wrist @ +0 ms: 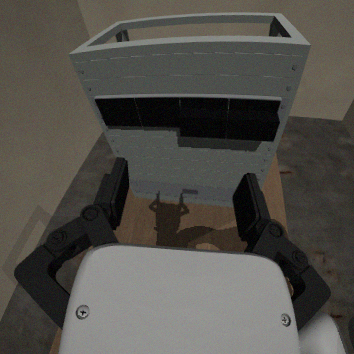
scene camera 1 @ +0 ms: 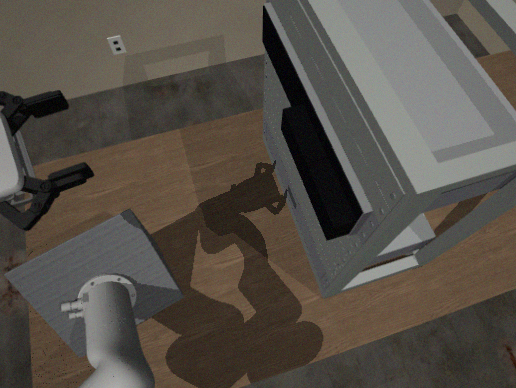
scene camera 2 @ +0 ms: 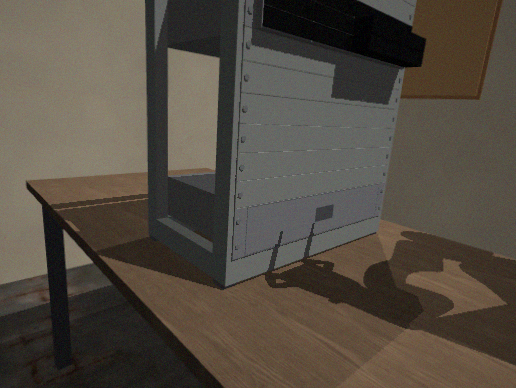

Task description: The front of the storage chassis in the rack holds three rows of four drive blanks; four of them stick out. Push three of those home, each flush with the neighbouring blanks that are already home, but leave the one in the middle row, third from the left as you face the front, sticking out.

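Places are measured from the arm's base along level axes (x ahead, y left, z up), in metres.
Pixels of known places: gripper, between the fingertips: [wrist: 184,177] [scene camera 1: 77,133]; arm's base, origin of its link: [scene camera 1: 107,297].
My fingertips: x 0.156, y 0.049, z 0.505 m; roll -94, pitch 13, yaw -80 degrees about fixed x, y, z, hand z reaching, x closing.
Observation:
Ahead of a thing's pixels: the offset from my fingertips to its top centre. "*": to the spot under its first point. Level surfaces: height alone.
The storage chassis @[* 0.164 m down, 0.307 m ahead, 0.202 m left] [scene camera 1: 278,62] [scene camera 2: 305,21] [wrist: 159,112] is a black band across the grey rack [scene camera 1: 350,125] [scene camera 2: 226,150] [wrist: 165,66]. At its right half, in the third and fourth columns, black drive blanks @[* 0.143 m down, 0.292 m ahead, 0.055 m right] [scene camera 1: 320,175] [scene camera 2: 392,42] [wrist: 205,120] stand out as a dark block and shade the panels below. The left half looks flatter. It is too dark to tell rows or single blanks within the block. My gripper [scene camera 1: 77,135] [wrist: 184,177] is open and empty, well in front of the rack and apart from it. It does not show in scene camera 2.
The wooden table @[0.610 m down] [scene camera 1: 160,160] [scene camera 2: 280,340] [wrist: 132,220] carries the rack and a grey base plate [scene camera 1: 100,240] under the arm base [scene camera 1: 112,315]. The arm's shadow falls on the table and the rack's foot. A lower chassis panel @[0.468 m down, 0.331 m ahead, 0.082 m left] [scene camera 2: 280,220] sits near the rack's bottom.

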